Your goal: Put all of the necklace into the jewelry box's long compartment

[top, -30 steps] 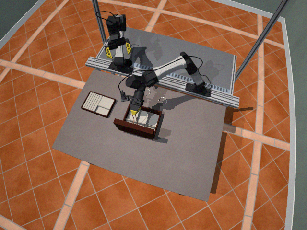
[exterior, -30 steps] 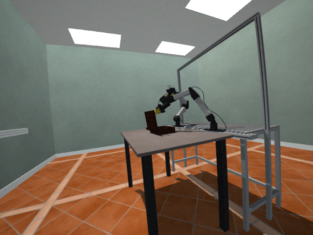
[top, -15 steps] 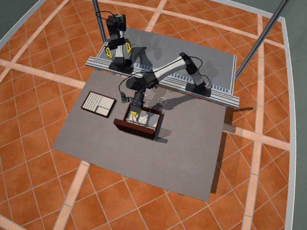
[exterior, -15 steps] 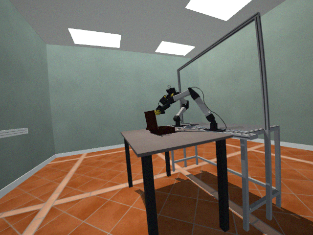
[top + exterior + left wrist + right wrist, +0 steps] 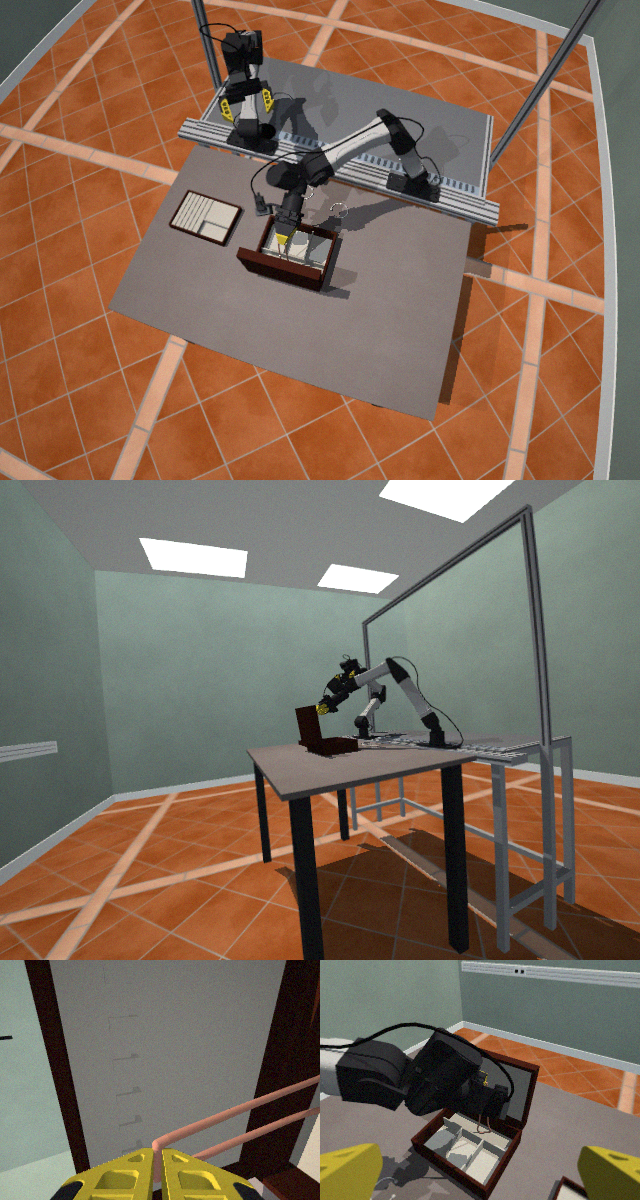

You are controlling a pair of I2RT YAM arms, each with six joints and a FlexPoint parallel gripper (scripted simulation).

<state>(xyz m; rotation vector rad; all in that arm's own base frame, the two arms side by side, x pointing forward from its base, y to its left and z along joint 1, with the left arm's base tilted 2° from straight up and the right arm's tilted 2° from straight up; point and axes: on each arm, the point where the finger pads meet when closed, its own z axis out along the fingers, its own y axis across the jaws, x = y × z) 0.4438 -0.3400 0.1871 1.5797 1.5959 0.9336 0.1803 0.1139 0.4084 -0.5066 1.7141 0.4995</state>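
Observation:
Right now the dark red jewelry box is 90 mm below my left hand, 30 mm behind it and 10 mm to the left of it. From my left hand the other things lie so: bangle: 260 mm behind, 200 mm below, 110 mm to the left; divided tray: 330 mm to the right, 200 mm below, 80 mm behind.

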